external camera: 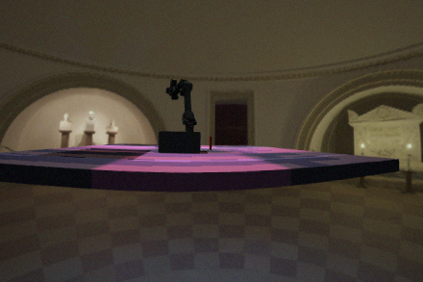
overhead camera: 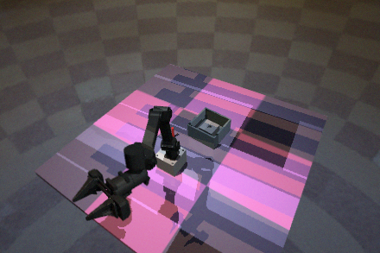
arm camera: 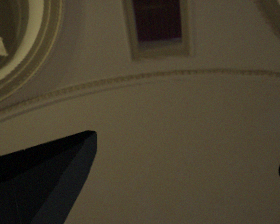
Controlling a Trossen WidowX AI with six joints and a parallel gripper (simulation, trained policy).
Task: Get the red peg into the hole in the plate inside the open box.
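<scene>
The red peg lies 73 cm ahead of my gripper tip, 49 cm below it and 11 cm to the left of it. Also, from my gripper tip: dark box (84 cm ahead, 51 cm below, 8 cm to the right).
</scene>
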